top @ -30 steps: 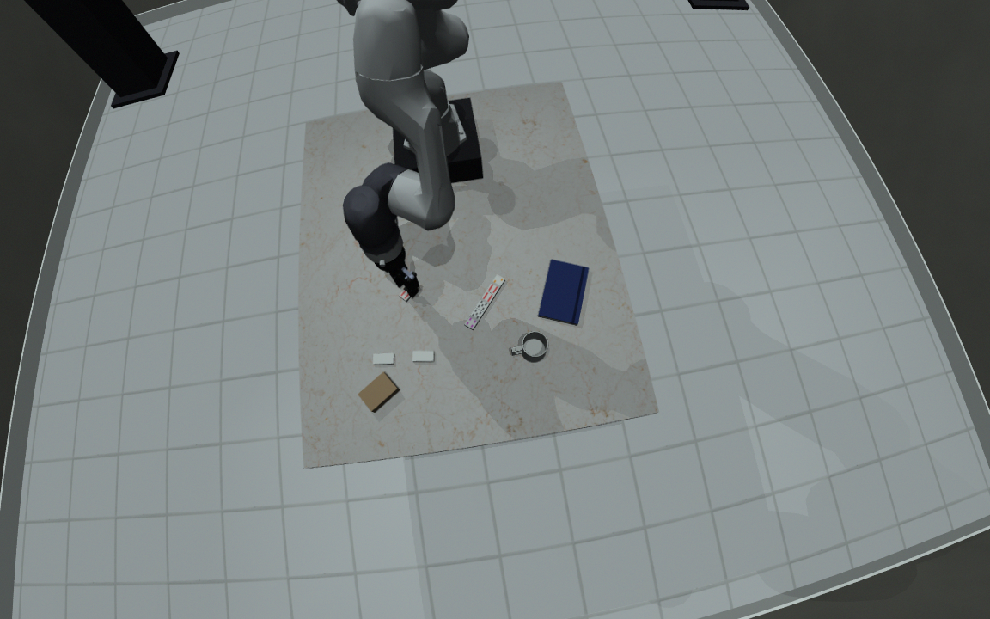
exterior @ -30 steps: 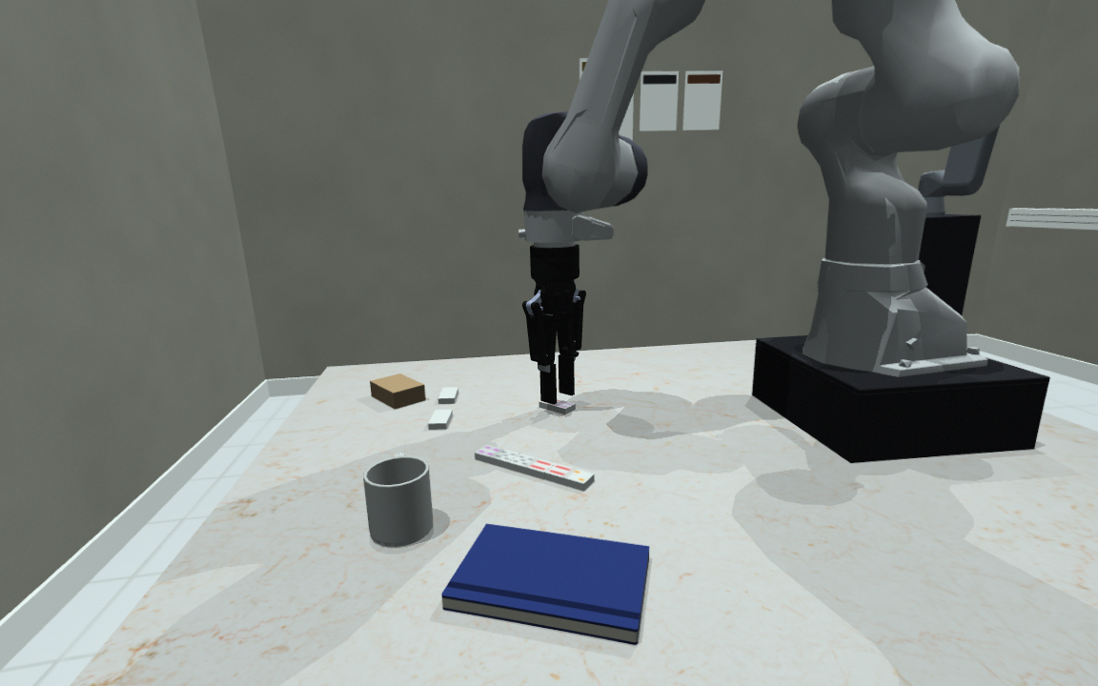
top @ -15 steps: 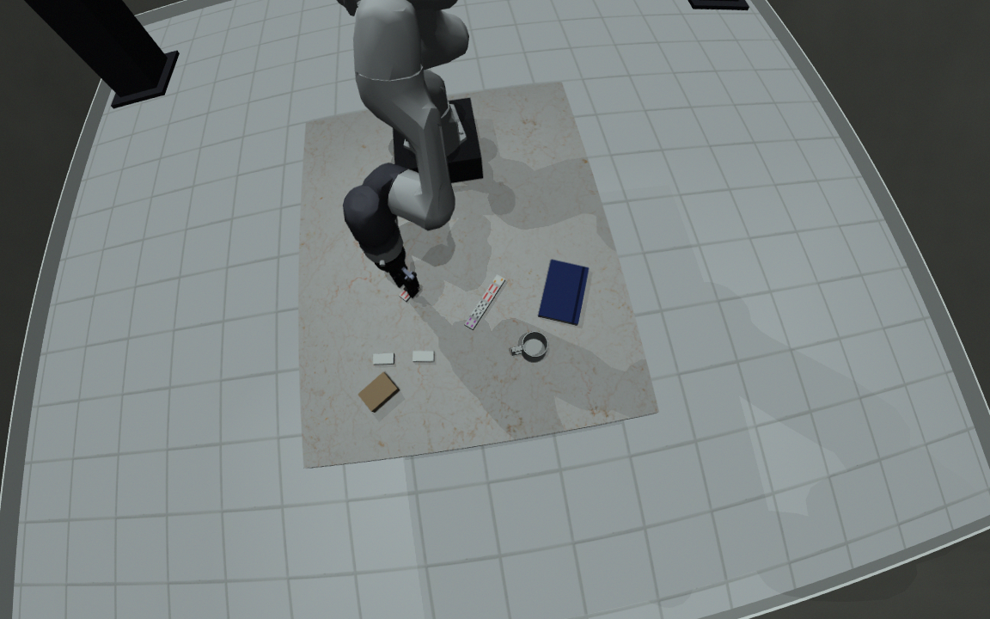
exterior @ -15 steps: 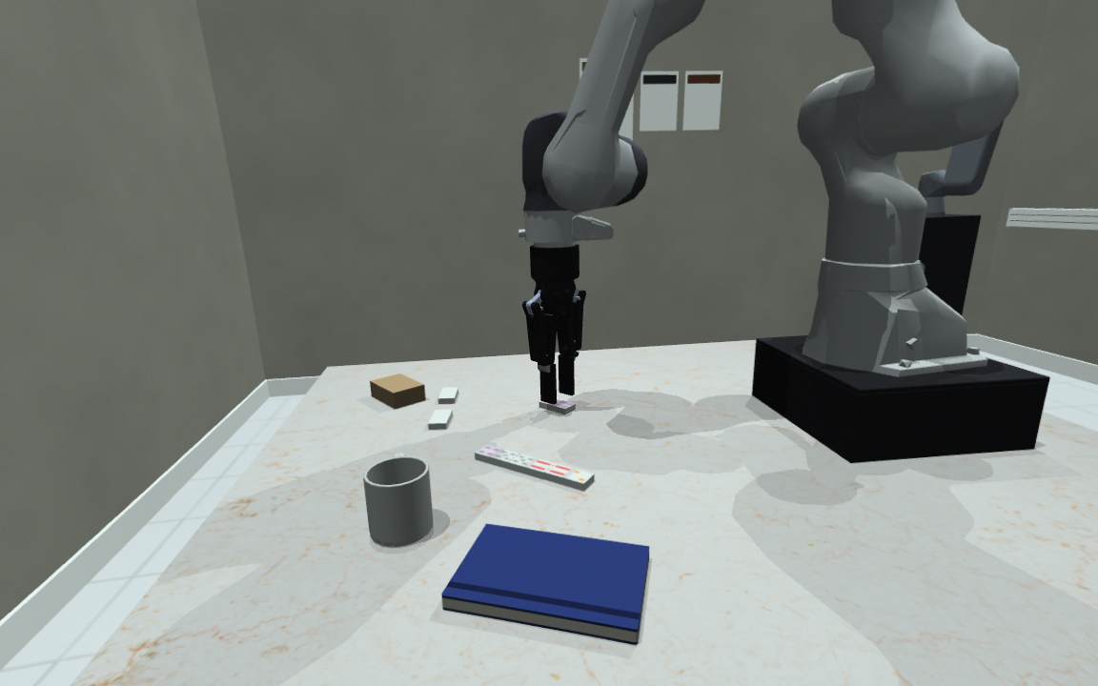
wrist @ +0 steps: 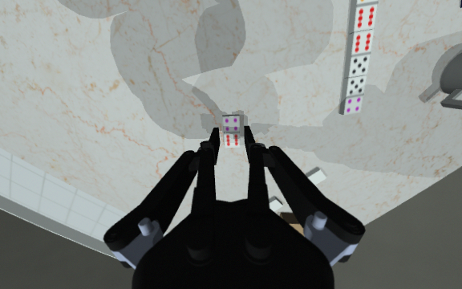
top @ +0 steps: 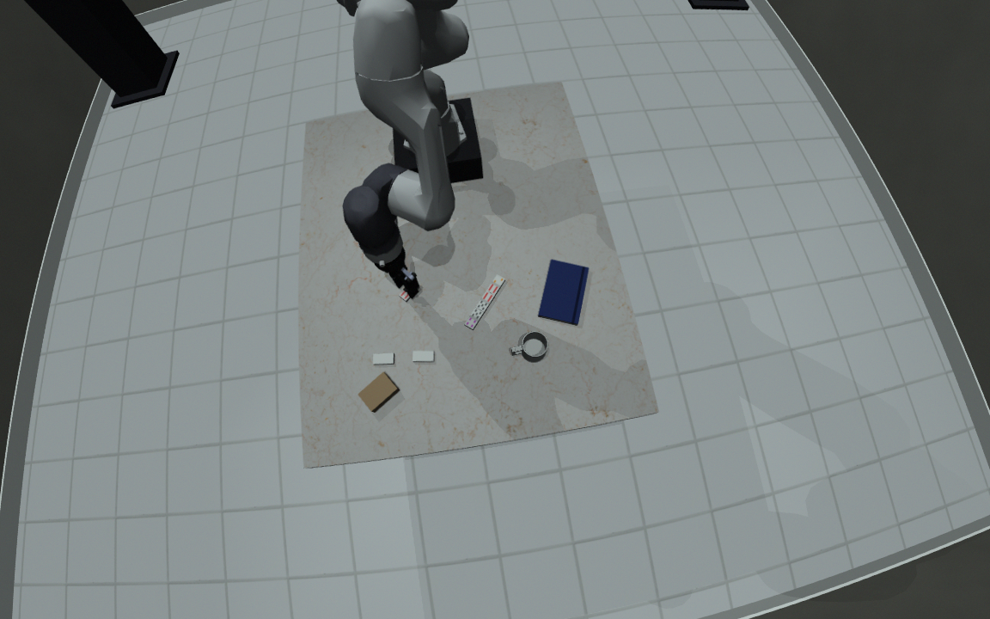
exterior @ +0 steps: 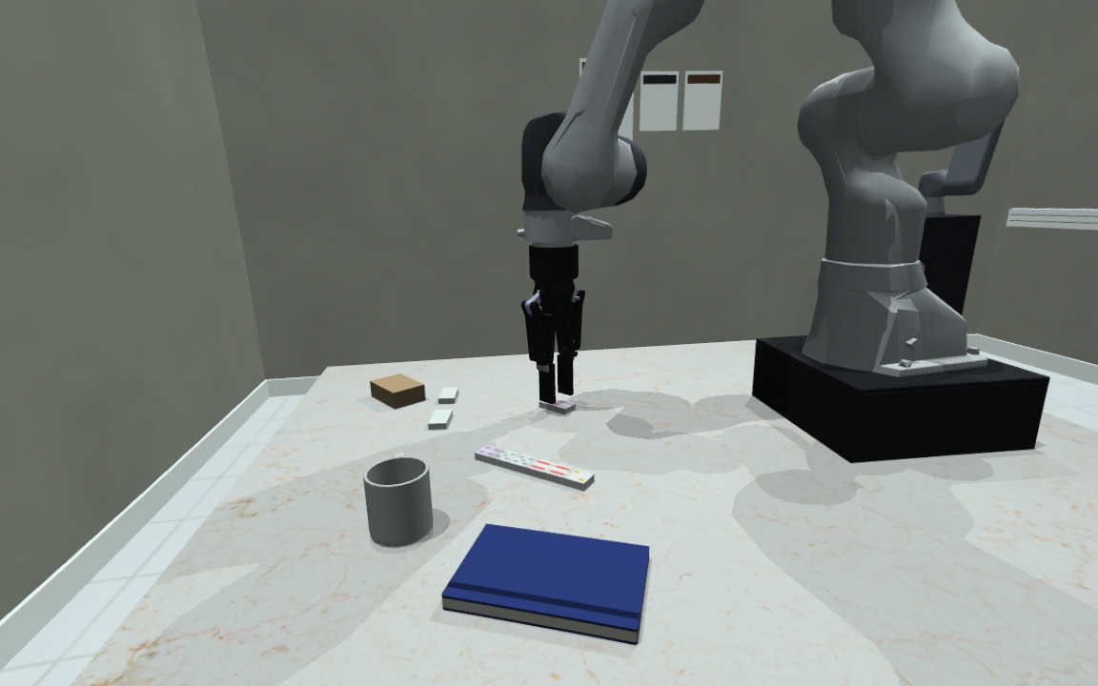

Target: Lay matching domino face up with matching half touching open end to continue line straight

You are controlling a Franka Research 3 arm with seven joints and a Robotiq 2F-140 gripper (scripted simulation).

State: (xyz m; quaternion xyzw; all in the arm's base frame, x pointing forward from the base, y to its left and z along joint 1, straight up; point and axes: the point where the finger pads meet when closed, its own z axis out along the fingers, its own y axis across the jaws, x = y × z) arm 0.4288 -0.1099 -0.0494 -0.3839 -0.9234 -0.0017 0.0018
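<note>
The white domino is 5 cm below my hand. Round my hand: grey mug (31 cm to the left, 20 cm ahead, 2 cm below); then blue book (42 cm to the left, 5 cm ahead, 4 cm below); then brown block (27 cm ahead, 9 cm to the right, 4 cm below).
</note>
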